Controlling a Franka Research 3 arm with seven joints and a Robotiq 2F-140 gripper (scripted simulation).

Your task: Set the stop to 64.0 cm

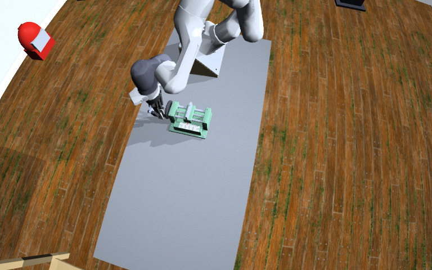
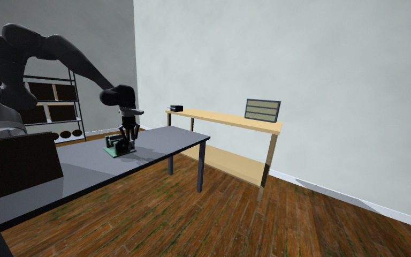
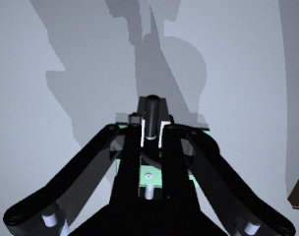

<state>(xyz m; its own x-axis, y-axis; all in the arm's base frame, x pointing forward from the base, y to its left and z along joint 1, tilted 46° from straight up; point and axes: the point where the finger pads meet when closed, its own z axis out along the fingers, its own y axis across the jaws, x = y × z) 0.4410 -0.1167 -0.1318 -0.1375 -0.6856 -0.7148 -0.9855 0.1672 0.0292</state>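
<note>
The dark handwheel is 20 mm to the left of my hand, 10 mm below it and 10 mm behind it. The rest, counted from my hand: stop carriage 150 mm to the left, 10 mm above.
</note>
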